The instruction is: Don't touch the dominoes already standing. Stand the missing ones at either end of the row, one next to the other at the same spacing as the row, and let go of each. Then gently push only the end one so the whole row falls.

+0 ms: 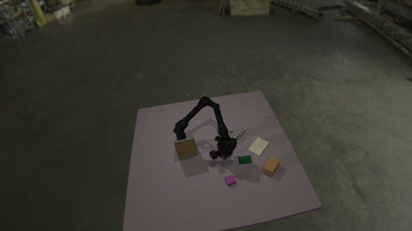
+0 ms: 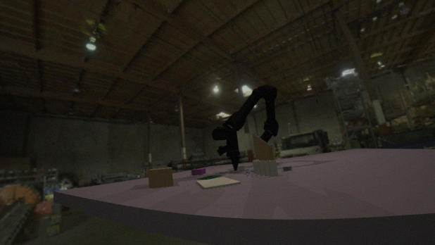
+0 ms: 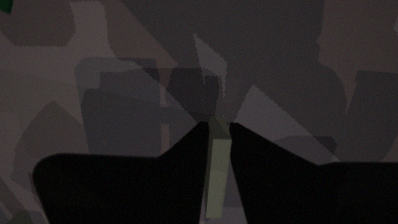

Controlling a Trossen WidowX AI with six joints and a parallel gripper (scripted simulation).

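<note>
Right now the magenta block is 21 cm to the right of my gripper tip, 1 cm behind it and 1 cm above it. The rest, counted from my gripper tip: small dark piece (24 cm to the left, 15 cm ahead); then cream flat tile (31 cm ahead, 1 cm to the left); then green flat tile (15 cm ahead, 7 cm to the right).
</note>
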